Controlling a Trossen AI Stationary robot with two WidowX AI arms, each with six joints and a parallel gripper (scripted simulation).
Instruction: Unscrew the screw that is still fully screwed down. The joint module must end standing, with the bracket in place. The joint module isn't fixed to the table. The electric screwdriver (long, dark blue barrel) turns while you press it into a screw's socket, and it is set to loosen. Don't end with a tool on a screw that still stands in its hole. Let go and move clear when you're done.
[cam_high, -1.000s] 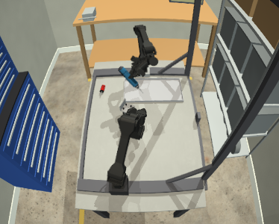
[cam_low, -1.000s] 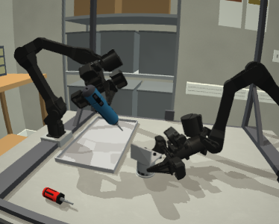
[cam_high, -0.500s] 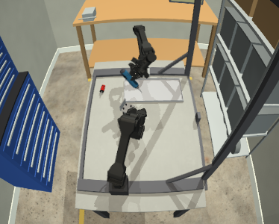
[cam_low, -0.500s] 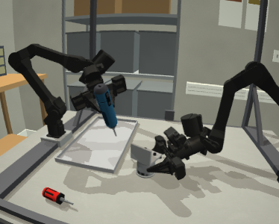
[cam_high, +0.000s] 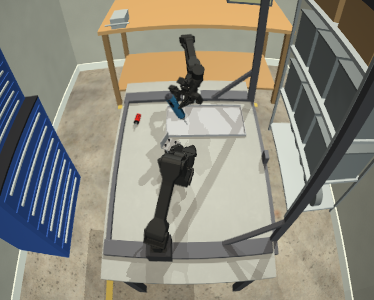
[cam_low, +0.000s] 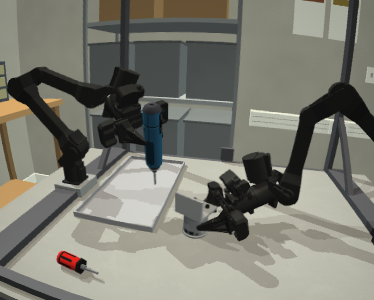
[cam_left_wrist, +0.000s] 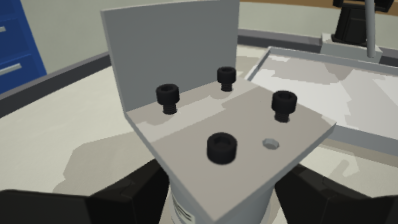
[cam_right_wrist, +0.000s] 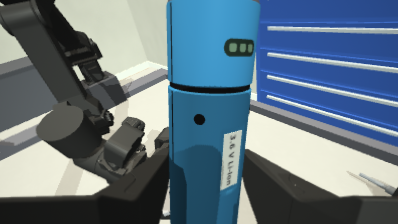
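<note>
My left gripper is now 3 cm below the screw. From my left hand the other things lie so: joint module: 1 cm ahead, 2 cm to the right, 1 cm below; grey l-shaped bracket: 2 cm ahead, 2 cm to the right, 3 cm above; grey bit: 4 cm behind, 15 cm to the right, 5 cm above.
</note>
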